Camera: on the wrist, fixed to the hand. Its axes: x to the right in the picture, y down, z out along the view.
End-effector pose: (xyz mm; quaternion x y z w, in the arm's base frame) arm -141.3 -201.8 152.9 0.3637 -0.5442 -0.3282 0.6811
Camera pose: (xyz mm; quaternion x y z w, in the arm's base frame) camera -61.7 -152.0 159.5 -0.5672 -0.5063 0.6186 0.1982
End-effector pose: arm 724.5 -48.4 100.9 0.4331 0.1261 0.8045 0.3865
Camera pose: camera 647.2 -78.3 56.2 -0.3005 0.4648 -0.2880 0.7815
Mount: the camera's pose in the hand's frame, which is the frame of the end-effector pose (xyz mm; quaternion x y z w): -23.4 35.6 -84.0 0.0444 -0.1981 0.9792 0.0012
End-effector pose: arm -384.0 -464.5 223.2 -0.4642 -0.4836 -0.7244 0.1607
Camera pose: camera -391.1 -558.1 215.0 -0.6105 0.3900 0.2699 0.6343
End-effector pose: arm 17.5 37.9 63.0 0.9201 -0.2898 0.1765 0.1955
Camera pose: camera -39.7 60.7 134.3 0.2390 0.9322 -0.0222 0.2709
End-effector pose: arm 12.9 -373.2 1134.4 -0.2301 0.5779 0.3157 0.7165
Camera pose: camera -73.1 -411.2 1139.4 -0.6600 -0.0981 -0.7219 0.1836
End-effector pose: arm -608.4 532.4 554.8 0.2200 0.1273 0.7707 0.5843
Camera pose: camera -674.3 505.0 493.3 -0.3035 0.2968 -0.5238 0.7385
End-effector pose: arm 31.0 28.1 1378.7 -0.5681 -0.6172 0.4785 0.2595
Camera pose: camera 124.8 27.0 1386.6 0.4987 -0.5254 -0.3946 0.5653
